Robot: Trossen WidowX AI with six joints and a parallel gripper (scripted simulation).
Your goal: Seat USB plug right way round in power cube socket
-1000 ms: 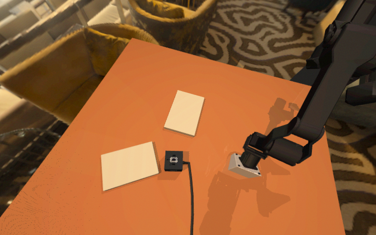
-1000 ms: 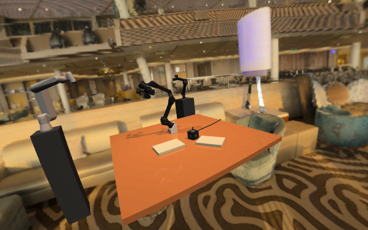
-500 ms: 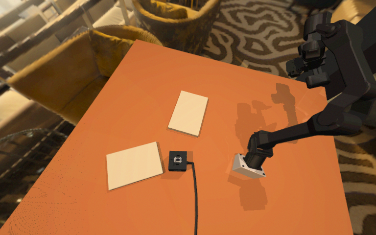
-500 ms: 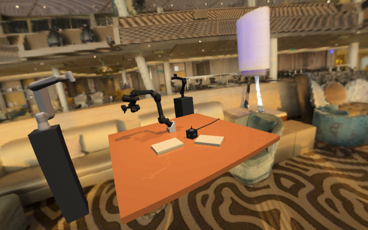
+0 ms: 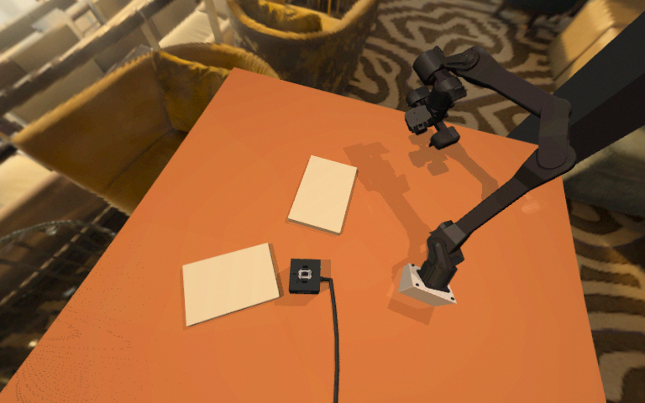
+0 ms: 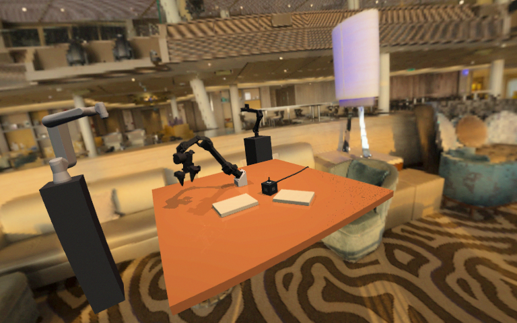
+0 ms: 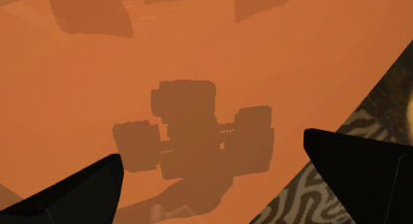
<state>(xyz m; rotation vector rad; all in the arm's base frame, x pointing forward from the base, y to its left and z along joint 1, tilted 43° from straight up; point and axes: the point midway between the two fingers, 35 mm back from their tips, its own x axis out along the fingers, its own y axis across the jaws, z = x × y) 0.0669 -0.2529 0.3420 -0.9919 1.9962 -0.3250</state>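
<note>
Now: gripper tip 28 cm short of the USB plug, 46 cm to the right of it and 5 cm above it.
</note>
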